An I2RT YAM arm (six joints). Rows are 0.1 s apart.
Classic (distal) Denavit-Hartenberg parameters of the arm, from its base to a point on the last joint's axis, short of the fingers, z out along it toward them. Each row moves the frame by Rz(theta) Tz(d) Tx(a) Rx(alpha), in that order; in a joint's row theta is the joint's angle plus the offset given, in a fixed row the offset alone. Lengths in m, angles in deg.
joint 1: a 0.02  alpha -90  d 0.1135  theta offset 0
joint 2: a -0.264  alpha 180  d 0  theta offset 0
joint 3: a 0.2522  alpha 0  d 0  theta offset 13.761
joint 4: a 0.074  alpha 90  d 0  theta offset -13.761
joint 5: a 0  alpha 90  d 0  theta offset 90
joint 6: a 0  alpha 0  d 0.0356  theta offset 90
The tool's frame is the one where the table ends.
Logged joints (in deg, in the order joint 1, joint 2, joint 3, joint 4, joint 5, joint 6), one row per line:
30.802 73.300 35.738 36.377 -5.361 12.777
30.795 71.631 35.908 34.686 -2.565 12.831
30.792 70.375 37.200 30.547 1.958 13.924
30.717 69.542 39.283 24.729 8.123 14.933
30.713 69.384 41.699 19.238 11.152 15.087
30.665 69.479 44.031 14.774 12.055 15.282
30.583 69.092 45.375 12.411 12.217 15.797
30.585 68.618 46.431 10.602 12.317 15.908
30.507 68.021 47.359 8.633 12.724 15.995
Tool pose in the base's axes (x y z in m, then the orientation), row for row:
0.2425 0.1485 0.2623 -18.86 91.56 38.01
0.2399 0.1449 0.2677 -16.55 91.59 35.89
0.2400 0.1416 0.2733 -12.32 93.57 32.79
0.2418 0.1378 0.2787 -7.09 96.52 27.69
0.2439 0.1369 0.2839 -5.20 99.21 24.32
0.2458 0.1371 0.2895 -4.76 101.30 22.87
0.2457 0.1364 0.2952 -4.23 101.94 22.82
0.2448 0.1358 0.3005 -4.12 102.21 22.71
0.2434 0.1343 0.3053 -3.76 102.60 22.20
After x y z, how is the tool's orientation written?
As a rotation vector, in degrees.
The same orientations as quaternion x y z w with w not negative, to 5 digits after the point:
-0.14412 0.69967 0.29046 0.63666
-0.12686 0.70208 0.27511 0.64444
-0.09440 0.71696 0.25125 0.64338
-0.05422 0.73807 0.21174 0.63834
-0.03959 0.75531 0.18515 0.62742
-0.03607 0.76764 0.17331 0.61595
-0.03200 0.77121 0.17264 0.61188
-0.03115 0.77274 0.17170 0.61026
-0.02841 0.77513 0.16772 0.60847

